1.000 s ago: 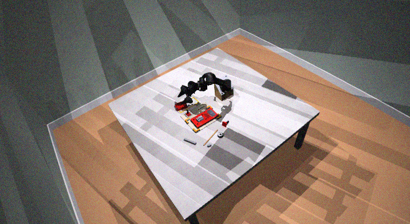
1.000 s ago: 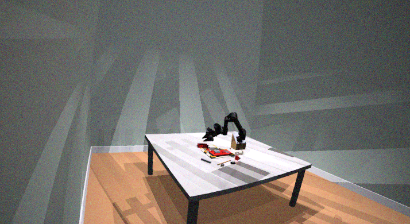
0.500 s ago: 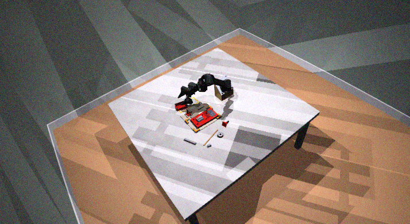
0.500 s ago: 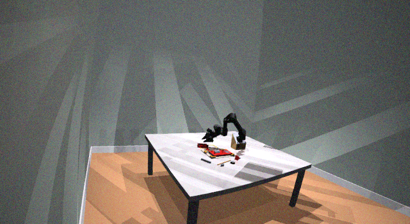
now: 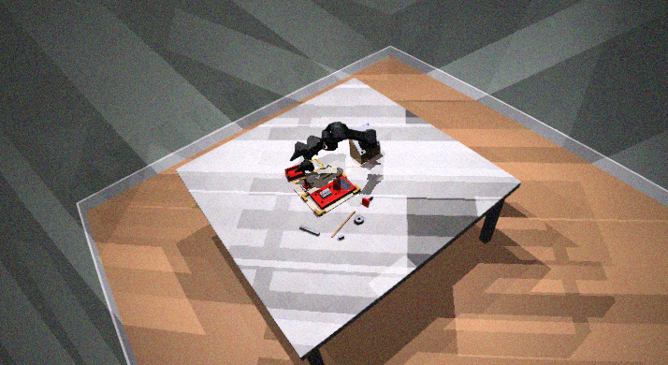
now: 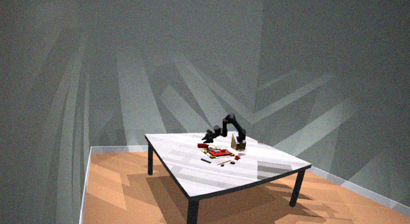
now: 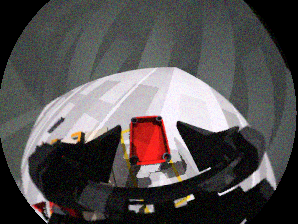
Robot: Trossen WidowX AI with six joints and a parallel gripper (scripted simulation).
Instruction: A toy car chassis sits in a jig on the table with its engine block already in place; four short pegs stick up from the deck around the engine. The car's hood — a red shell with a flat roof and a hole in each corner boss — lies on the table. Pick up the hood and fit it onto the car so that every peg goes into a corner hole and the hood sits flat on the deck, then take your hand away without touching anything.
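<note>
The red hood lies 10 mm behind my gripper tip and 50 mm below it. Round my gripper tip: grey engine block (40 mm behind, 250 mm to the left, 30 mm below); grey bar (130 mm ahead, 360 mm to the left, 50 mm below); wooden stick (20 mm behind, 430 mm to the left, 50 mm below).
</note>
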